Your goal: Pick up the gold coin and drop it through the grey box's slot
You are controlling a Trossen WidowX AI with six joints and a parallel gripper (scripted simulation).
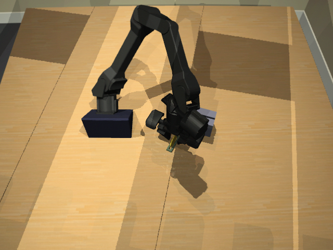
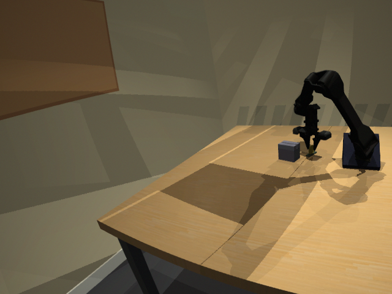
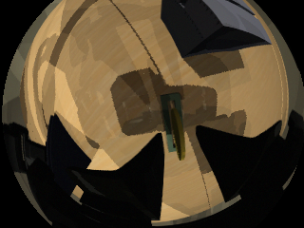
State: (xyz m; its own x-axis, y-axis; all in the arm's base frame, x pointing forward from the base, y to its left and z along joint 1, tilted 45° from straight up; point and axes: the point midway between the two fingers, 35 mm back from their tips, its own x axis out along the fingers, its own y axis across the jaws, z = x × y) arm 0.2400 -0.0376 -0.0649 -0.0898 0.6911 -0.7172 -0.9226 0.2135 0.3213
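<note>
Right now my gripper tip is right at the thin gold coin.
</note>
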